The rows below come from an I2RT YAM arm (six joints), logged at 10 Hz.
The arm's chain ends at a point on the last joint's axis. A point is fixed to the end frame.
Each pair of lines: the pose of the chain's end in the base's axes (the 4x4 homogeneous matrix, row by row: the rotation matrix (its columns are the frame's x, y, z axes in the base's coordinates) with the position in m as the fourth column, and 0 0 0 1 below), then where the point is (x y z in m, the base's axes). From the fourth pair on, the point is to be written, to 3 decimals.
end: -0.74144, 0.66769, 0.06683, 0.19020; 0.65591, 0.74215, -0.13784, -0.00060; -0.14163, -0.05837, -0.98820, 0.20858; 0, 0, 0, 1
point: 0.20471 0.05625 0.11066
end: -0.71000, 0.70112, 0.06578, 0.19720; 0.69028, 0.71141, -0.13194, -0.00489; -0.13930, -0.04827, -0.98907, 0.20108; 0, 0, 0, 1
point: 0.21481 0.05211 0.10375
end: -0.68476, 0.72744, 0.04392, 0.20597; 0.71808, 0.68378, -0.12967, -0.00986; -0.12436, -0.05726, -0.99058, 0.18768; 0, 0, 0, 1
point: 0.22415 0.04688 0.09030
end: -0.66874, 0.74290, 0.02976, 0.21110; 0.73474, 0.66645, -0.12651, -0.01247; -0.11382, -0.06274, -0.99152, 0.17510; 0, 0, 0, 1
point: 0.230 0.044 0.078
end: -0.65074, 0.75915, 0.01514, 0.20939; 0.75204, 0.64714, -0.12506, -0.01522; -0.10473, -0.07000, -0.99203, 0.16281; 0, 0, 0, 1
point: 0.228 0.041 0.065
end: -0.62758, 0.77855, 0.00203, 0.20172; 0.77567, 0.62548, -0.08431, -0.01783; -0.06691, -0.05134, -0.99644, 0.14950; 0, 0, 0, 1
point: 0.221 0.042 0.054
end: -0.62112, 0.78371, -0.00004, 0.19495; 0.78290, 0.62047, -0.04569, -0.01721; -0.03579, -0.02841, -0.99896, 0.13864; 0, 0, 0, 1
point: 0.215 0.046 0.046
